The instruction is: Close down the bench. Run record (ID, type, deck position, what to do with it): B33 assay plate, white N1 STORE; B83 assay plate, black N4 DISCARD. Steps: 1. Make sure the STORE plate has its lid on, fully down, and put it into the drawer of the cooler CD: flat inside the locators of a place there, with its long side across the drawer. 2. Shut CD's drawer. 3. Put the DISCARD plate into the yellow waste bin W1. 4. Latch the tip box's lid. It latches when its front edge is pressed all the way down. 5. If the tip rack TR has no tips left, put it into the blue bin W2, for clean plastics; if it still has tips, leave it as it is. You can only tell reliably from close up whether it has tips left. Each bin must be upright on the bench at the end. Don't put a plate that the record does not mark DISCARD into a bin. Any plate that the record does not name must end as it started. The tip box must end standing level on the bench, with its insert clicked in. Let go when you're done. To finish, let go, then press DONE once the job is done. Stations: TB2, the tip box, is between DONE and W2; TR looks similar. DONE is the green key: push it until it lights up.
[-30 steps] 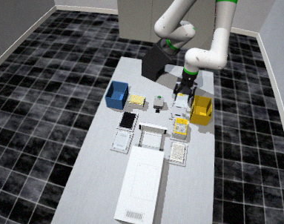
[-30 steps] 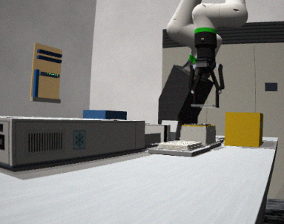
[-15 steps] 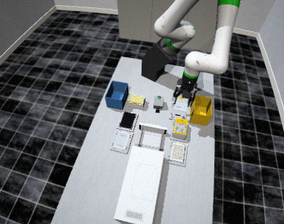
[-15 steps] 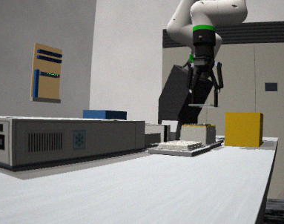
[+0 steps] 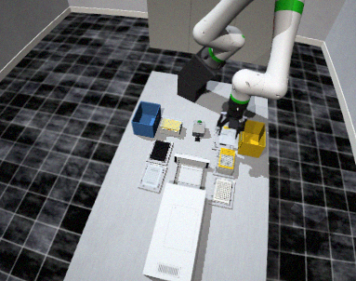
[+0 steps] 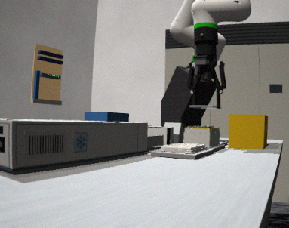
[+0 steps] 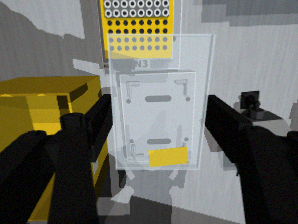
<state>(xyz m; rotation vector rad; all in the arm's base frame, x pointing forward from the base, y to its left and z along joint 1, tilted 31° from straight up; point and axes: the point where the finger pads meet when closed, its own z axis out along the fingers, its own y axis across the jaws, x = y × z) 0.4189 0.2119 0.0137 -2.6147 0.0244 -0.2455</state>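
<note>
Now: hand 28 cm short of the white plate, 15 cm above it and 4 cm to the right of it. Also, from my hand: clear plate lid: 2 cm below; yellow-topped tip holder: 11 cm below, 9 cm ahead, 2 cm to the left; yellow bin W1: 15 cm to the left, 13 cm below, 8 cm behind.
</note>
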